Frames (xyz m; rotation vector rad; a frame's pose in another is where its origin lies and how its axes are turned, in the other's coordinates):
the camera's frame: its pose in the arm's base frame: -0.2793 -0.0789 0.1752 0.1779 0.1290 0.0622
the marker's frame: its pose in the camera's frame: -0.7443 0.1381 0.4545 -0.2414 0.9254 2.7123
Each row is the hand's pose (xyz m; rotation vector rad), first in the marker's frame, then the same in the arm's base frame.
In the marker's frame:
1: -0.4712 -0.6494 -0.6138 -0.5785 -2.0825 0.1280
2: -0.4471 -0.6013 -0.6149 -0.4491 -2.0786 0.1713
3: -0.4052 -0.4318 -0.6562 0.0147 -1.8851 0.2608
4: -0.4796 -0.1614 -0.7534 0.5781 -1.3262 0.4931
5: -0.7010 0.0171 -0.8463 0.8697 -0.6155 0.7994
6: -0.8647 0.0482 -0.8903 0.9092 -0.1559 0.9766
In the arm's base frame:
1: -0.3822 0.1248 -0.0676 2.2556 -0.5351 1.4952
2: -0.4147 0.0864 -0.0484 2.3078 -0.3883 1.5148
3: -0.4870 -0.0734 -0.0104 2.2997 0.2183 1.6955
4: -0.4636 -0.3659 0.0341 -2.0156 -1.1831 -2.0939
5: -0.2788 -0.6005 0.0524 -1.0689 -1.5576 -1.9512
6: -0.1236 -0.6747 0.0414 -0.5197 -1.5547 -1.8142

